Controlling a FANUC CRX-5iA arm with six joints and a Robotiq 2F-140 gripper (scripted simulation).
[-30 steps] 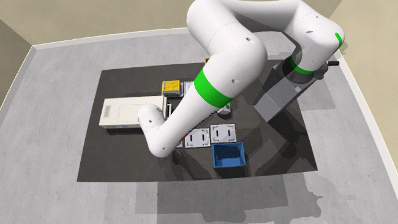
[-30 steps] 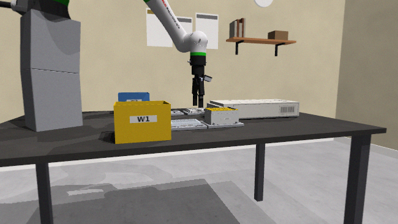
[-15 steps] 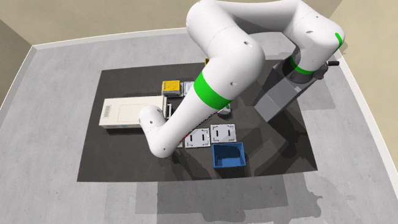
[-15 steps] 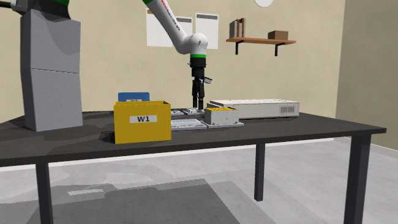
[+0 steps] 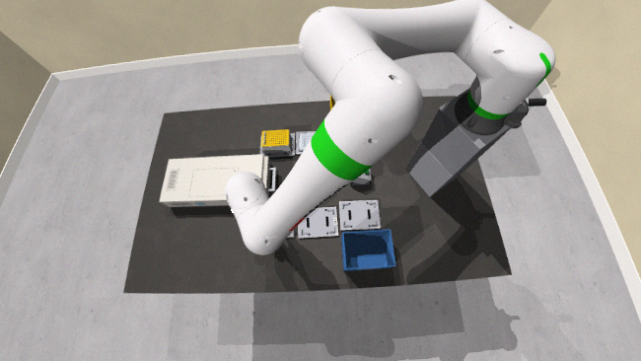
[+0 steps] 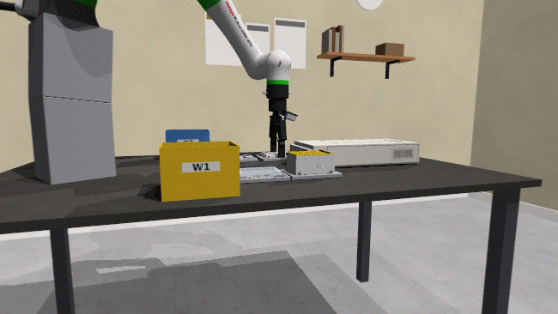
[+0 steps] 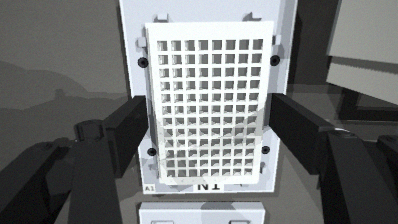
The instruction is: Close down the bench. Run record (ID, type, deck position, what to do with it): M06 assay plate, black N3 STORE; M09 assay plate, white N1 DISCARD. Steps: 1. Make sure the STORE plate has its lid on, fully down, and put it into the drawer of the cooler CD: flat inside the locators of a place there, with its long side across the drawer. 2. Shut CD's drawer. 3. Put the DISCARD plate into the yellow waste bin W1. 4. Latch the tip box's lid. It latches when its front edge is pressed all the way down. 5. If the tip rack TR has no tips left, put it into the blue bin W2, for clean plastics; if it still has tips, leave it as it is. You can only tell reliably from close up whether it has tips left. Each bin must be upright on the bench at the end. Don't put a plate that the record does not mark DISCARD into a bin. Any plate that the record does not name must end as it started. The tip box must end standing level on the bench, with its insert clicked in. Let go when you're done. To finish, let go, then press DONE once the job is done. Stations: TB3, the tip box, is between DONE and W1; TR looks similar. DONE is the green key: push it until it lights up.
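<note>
My hand is 2 cm above the white assay plate. From my hand the other things lie so: cooler CD (20 cm ahead, 18 cm to the right); then yellow tip rack TR (39 cm to the right, 2 cm above); then drawer (19 cm to the right, 14 cm ahead).
</note>
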